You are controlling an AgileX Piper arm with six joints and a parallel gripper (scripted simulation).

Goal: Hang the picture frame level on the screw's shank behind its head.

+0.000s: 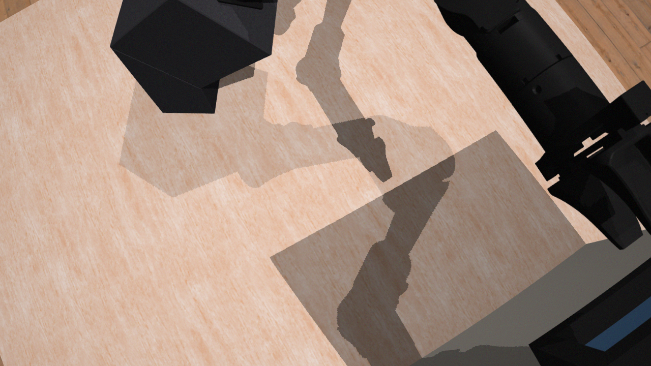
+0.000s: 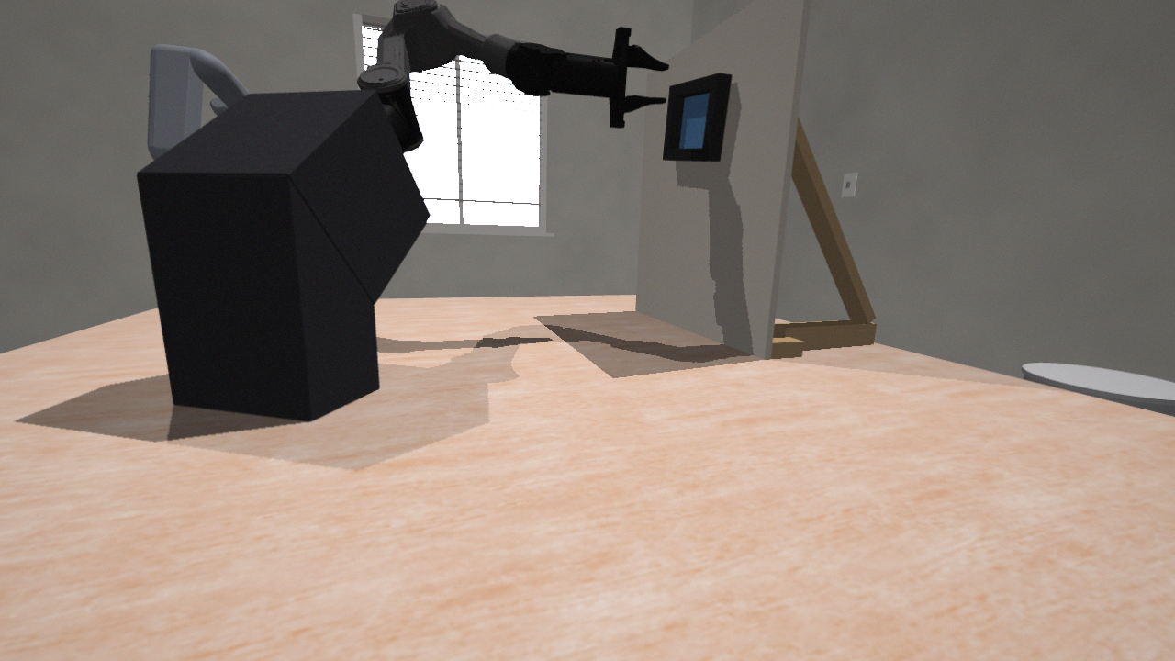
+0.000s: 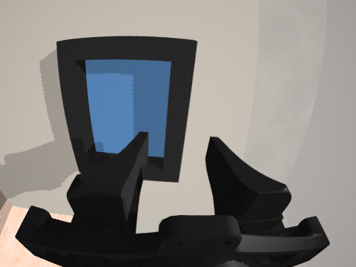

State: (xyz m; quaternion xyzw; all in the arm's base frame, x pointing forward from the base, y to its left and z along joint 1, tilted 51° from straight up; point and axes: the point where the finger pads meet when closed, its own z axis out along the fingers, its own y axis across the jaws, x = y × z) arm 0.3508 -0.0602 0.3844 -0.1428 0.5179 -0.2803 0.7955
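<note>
Right now the picture frame is 7 cm ahead of my hand, 5 cm below it and 2 cm to the left of it. Round my hand: grey wall panel: 17 cm below, 8 cm ahead, 3 cm to the left.
</note>
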